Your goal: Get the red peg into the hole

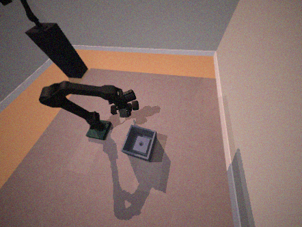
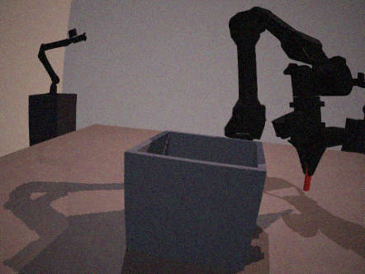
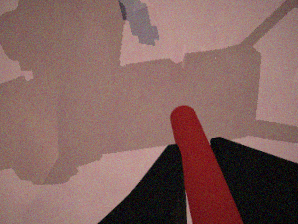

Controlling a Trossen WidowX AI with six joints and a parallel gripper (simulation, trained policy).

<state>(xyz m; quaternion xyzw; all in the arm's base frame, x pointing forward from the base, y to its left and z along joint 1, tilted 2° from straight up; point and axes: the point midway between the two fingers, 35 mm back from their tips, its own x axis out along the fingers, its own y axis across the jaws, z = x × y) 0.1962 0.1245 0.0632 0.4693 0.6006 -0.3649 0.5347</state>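
The plate is 140 mm ahead of my gripper tip, 210 mm to the right of it and 20 mm below it. Also, from my gripper tip: red peg (10 mm above).
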